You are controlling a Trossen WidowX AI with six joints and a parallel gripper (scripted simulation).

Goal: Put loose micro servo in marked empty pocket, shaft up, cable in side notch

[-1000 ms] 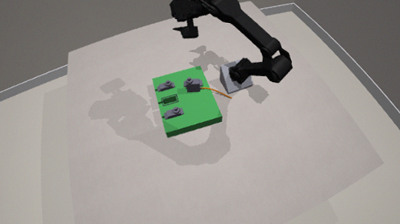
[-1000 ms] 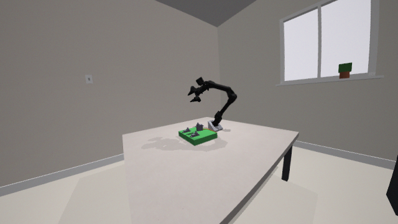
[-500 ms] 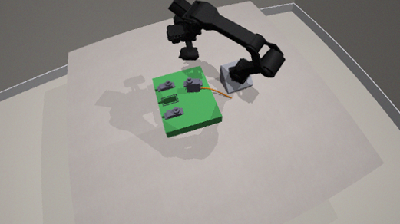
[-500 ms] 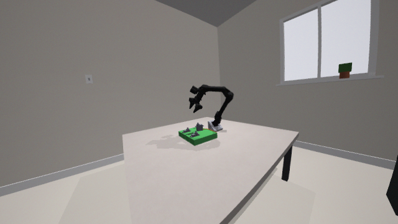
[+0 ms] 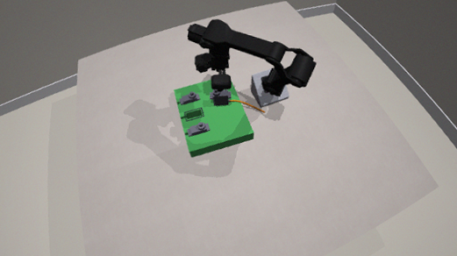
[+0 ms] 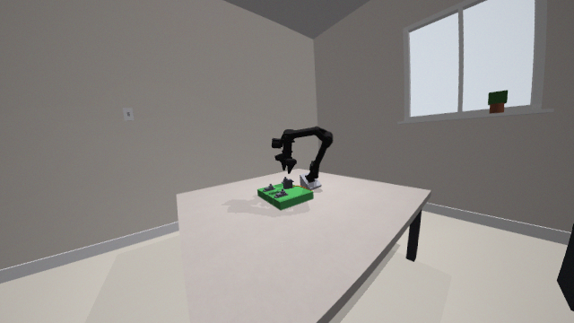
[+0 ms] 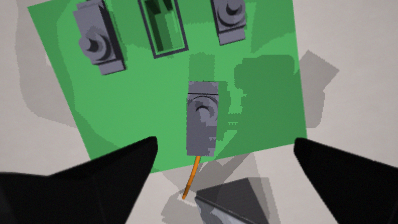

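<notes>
Right now the green deck is 10 mm ahead of my gripper tip, 30 mm to the left of it and 130 mm below it.
</notes>
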